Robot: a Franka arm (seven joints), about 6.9 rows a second.
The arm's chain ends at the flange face. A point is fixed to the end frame.
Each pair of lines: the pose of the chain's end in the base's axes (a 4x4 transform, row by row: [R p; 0 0 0 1], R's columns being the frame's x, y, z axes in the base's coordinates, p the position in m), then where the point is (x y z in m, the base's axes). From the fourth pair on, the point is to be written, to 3 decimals.
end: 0.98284, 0.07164, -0.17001, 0.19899; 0.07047, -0.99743, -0.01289, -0.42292; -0.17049, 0.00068, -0.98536, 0.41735; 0, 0, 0, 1
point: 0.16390 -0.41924 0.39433
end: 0.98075, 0.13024, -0.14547, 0.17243; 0.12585, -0.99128, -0.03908, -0.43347; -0.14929, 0.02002, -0.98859, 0.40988; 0, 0, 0, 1
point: 0.13775 -0.43226 0.38601
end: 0.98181, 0.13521, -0.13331, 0.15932; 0.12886, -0.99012, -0.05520, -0.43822; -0.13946, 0.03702, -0.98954, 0.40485; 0, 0, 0, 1
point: 0.12492 -0.43756 0.38055
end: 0.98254, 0.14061, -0.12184, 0.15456; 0.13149, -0.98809, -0.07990, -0.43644; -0.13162, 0.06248, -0.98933, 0.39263; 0, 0, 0, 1
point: 0.120 -0.437 0.368
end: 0.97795, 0.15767, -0.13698, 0.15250; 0.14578, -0.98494, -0.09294, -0.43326; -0.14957, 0.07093, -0.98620, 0.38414; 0, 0, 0, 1
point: 0.118 -0.434 0.360
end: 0.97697, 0.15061, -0.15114, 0.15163; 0.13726, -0.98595, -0.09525, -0.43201; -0.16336, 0.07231, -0.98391, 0.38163; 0, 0, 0, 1
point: 0.117 -0.433 0.358
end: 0.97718, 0.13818, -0.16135, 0.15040; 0.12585, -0.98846, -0.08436, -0.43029; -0.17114, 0.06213, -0.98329, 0.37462; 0, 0, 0, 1
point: 0.115 -0.430 0.351
